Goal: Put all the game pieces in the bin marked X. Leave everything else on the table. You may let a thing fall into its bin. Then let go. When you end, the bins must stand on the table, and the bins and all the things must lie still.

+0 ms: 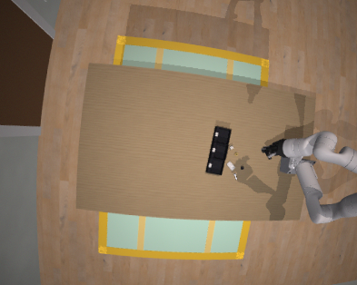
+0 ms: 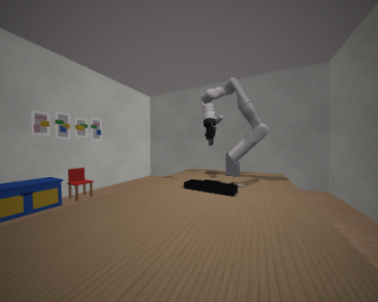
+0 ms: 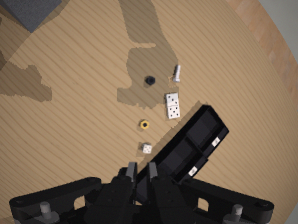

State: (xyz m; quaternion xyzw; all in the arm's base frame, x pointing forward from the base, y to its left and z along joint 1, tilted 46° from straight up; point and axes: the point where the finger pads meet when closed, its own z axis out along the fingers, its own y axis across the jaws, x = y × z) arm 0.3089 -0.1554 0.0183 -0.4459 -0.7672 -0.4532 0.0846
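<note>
Now: the joined black bins 16 cm ahead of my hand, 3 cm to the left of it and 22 cm below it. From my hand the other things lie so: yellow ring 5 cm ahead, 5 cm to the left, 24 cm below; white die 8 cm ahead, 1 cm to the left, 24 cm below; black piece 1 cm ahead, 13 cm to the left, 24 cm below.
</note>
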